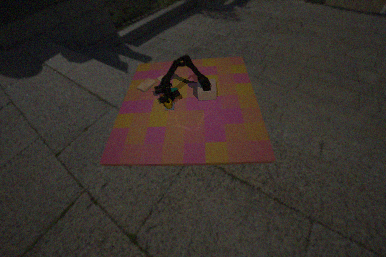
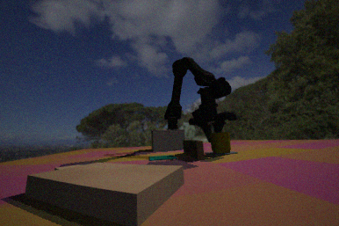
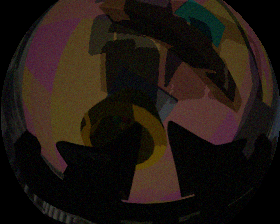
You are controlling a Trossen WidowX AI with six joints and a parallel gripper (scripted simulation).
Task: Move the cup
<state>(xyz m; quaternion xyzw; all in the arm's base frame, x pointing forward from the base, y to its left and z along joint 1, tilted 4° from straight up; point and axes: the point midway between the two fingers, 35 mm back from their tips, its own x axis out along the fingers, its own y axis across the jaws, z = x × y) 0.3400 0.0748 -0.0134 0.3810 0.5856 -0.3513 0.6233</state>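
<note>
The teal pad lies 20 cm to the right of my gripper tip and 5 cm below it. From my gripper tip the other things lie so: yellow cup: 2 cm ahead, 1 cm to the left.
</note>
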